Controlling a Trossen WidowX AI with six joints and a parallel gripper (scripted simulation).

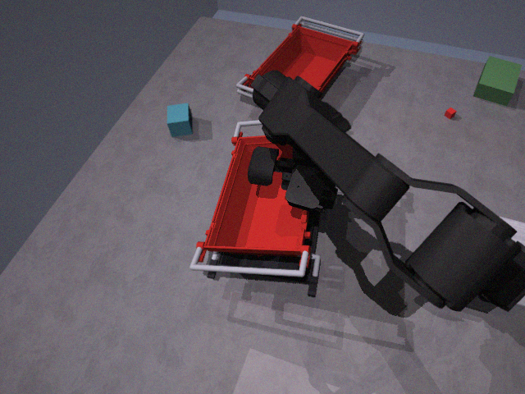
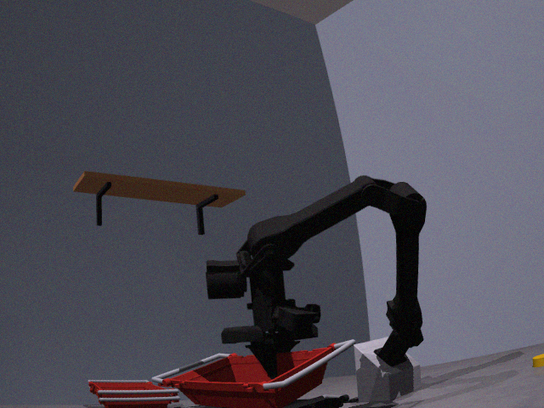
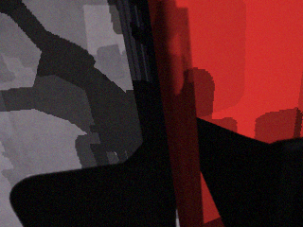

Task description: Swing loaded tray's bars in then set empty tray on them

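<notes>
Now: the red tray 70 mm ahead of my gripper tip, 20 mm above it and 10 mm to the left of it. From my gripper tip the other things lie so: teal cube 360 mm ahead, 190 mm to the right, 80 mm below; green cube 540 mm to the right, 340 mm behind, 90 mm below.
</notes>
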